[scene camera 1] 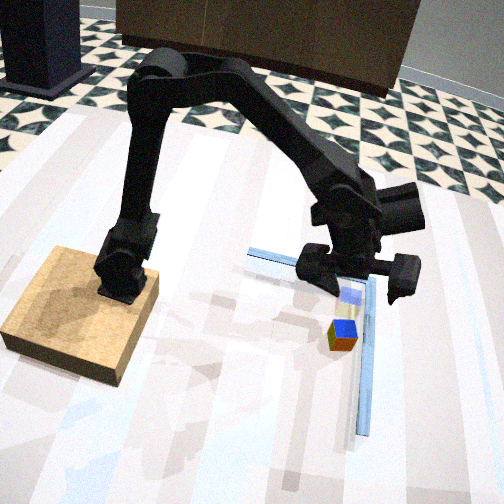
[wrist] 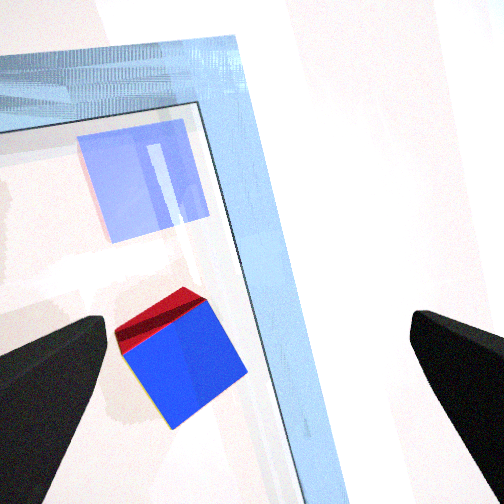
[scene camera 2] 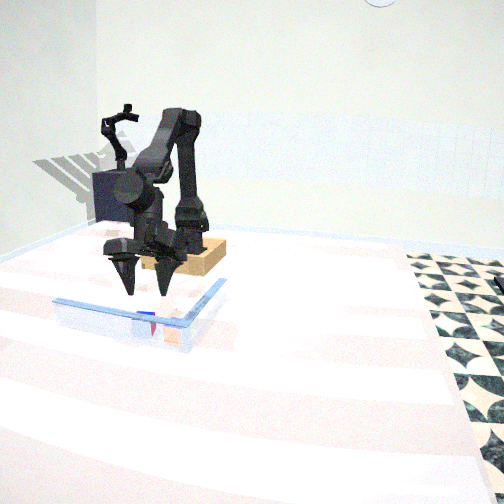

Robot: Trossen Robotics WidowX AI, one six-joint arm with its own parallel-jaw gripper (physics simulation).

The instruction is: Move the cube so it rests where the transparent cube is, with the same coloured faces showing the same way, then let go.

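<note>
The cube (scene camera 1: 342,334) lies on the table beside a blue L-shaped rail, blue face up, with green and orange sides showing. In the wrist view the cube (wrist: 181,358) shows blue on top and a red side. The transparent cube (scene camera 1: 351,294) sits in the rail's corner, just beyond the solid cube; it shows as a pale blue square in the wrist view (wrist: 143,180). My gripper (scene camera 1: 357,280) hangs open above both cubes and holds nothing. In the second scene view the gripper (scene camera 2: 145,281) is above the cube (scene camera 2: 147,323).
The blue L-shaped rail (scene camera 1: 366,360) runs along the cube's right side and behind the transparent cube. The arm's base stands on a wooden block (scene camera 1: 82,312) at the left. A dark cabinet (scene camera 1: 270,35) stands behind the table.
</note>
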